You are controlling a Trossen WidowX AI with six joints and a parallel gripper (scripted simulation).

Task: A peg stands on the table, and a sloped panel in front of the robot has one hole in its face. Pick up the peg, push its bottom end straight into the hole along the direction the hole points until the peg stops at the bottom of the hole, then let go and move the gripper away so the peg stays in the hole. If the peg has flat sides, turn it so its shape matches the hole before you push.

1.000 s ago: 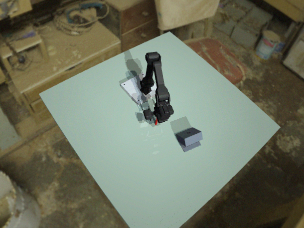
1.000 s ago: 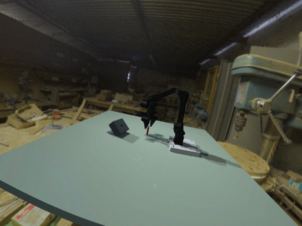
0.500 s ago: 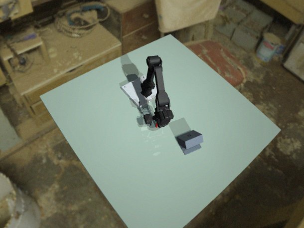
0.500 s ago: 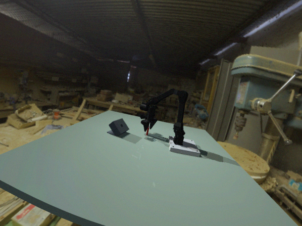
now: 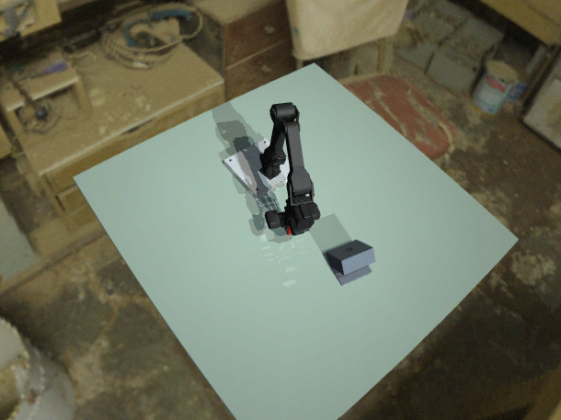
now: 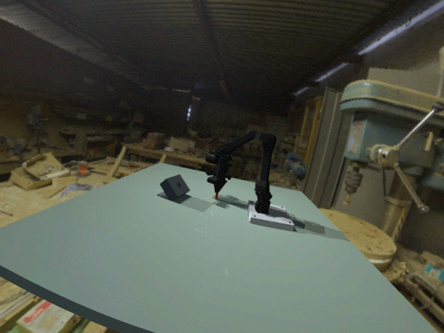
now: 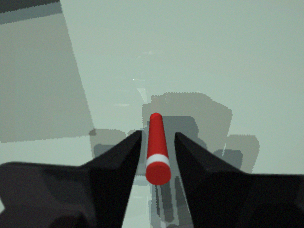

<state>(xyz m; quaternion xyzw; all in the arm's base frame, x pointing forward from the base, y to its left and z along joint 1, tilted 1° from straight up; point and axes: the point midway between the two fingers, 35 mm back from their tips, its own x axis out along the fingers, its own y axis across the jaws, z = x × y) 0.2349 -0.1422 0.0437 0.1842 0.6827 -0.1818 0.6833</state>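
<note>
Now: the grey sloped panel 23 cm ahead of my gripper tip, 6 cm to the left of it and 1 cm above it. From my gripper tip the other things lie so: red peg (2 cm above).
</note>
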